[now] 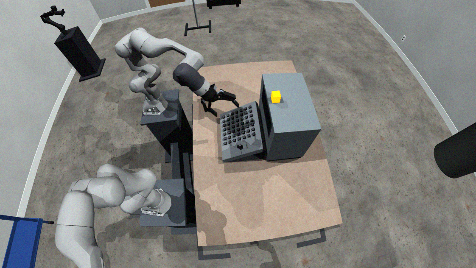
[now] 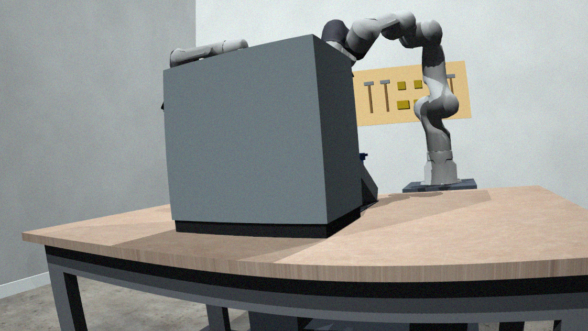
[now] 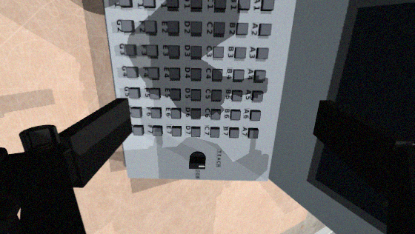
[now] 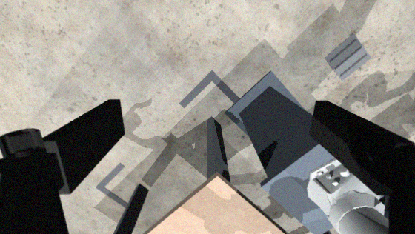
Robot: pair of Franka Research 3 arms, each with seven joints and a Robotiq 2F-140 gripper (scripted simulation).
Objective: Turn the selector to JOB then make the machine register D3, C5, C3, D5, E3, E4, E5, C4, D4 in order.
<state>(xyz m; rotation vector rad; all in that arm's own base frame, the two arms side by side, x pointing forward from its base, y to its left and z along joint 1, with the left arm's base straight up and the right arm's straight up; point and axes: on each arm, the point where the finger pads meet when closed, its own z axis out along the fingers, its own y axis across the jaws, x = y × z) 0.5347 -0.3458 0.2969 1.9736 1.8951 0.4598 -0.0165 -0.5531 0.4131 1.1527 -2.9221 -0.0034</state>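
My left hand is 190 mm above the D4 key and 60 mm short of it. Round my left hand: C3 key 170 mm below, 100 mm ahead, 30 mm to the left; C4 key 170 mm below, 90 mm ahead, 10 mm to the right; C5 key 170 mm below, 90 mm ahead, 40 mm to the right.
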